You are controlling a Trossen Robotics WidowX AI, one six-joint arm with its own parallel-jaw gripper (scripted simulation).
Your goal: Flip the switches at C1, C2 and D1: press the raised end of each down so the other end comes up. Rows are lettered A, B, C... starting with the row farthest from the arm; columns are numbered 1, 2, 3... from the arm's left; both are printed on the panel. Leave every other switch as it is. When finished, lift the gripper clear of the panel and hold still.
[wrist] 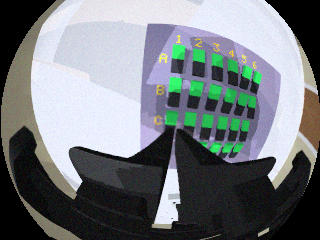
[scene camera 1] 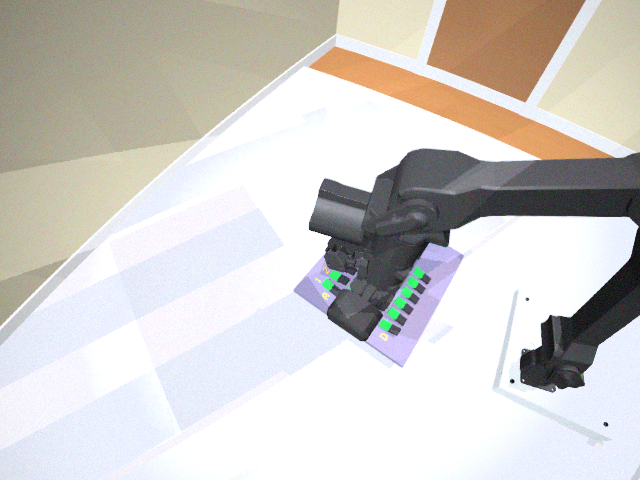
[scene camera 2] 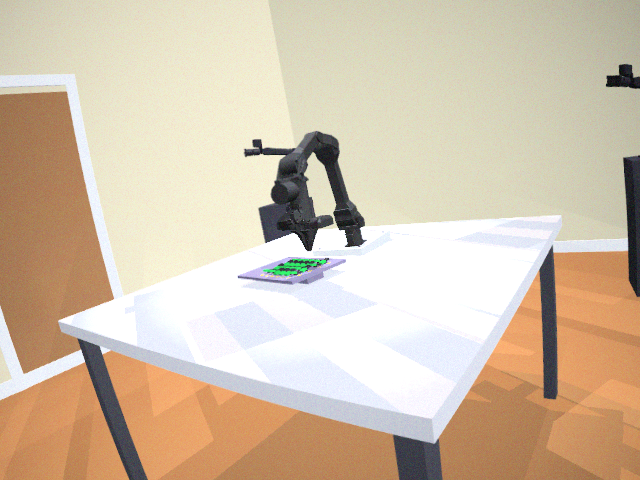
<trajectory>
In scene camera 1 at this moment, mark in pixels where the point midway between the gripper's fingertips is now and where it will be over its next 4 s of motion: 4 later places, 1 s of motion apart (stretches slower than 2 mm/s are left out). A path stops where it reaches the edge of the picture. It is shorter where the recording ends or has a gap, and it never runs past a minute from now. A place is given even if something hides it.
The gripper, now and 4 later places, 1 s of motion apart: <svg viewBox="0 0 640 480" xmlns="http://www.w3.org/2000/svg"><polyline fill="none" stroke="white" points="370,299 366,308 365,309 387,298 383,305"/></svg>
</trajectory>
